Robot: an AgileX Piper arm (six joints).
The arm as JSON. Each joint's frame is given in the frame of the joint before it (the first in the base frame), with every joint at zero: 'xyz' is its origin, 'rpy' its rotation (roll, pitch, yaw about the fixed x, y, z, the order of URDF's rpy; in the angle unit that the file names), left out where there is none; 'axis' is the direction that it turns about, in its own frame. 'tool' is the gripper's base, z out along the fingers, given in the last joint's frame.
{
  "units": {
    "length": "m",
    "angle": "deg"
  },
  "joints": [
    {
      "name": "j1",
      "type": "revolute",
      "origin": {
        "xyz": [
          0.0,
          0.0,
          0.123
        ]
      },
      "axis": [
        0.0,
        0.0,
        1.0
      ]
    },
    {
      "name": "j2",
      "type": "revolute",
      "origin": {
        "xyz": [
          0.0,
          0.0,
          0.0
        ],
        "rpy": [
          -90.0,
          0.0,
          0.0
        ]
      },
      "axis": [
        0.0,
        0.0,
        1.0
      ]
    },
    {
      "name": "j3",
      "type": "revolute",
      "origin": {
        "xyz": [
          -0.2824,
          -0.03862,
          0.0
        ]
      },
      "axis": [
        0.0,
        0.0,
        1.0
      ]
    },
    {
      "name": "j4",
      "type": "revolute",
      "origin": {
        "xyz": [
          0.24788,
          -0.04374,
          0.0
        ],
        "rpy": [
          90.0,
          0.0,
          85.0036
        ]
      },
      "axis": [
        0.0,
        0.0,
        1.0
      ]
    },
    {
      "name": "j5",
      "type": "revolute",
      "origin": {
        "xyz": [
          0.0,
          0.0,
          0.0
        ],
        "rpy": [
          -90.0,
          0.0,
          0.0
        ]
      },
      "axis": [
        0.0,
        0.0,
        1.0
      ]
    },
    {
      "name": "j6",
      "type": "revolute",
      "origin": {
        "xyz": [
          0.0,
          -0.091,
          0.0
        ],
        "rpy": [
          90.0,
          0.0,
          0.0
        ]
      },
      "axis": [
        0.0,
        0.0,
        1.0
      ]
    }
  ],
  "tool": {
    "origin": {
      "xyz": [
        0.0,
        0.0,
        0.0
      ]
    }
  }
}
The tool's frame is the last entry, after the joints.
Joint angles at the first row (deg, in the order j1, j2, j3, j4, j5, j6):
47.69 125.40 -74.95 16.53 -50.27 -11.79
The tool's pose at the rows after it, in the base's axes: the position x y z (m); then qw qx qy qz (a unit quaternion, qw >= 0):
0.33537 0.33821 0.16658 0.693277 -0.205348 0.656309 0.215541
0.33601 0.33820 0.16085 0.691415 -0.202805 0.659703 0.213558
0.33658 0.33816 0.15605 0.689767 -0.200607 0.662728 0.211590
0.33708 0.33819 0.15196 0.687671 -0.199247 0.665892 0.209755
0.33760 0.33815 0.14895 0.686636 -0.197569 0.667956 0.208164
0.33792 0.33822 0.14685 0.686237 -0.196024 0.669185 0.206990
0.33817 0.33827 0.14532 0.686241 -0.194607 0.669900 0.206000
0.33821 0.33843 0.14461 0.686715 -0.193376 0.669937 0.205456
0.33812 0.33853 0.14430 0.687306 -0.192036 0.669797 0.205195
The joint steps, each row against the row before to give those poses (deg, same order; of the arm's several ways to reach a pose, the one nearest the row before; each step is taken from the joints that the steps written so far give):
0.02 0.88 -0.02 0.42 -0.48 0.05
0.02 0.77 -0.02 0.44 -0.41 0.05
0.02 0.64 -0.04 0.42 -0.31 0.01
0.01 0.53 -0.06 0.35 -0.10 -0.03
0.00 0.43 -0.08 0.33 -0.15 -0.04
0.03 0.31 -0.07 0.29 -0.17 -0.06
0.02 0.25 -0.07 0.25 -0.17 -0.06
0.05 0.14 -0.05 0.20 -0.17 -0.06
0.05 0.07 -0.02 0.20 -0.17 -0.04

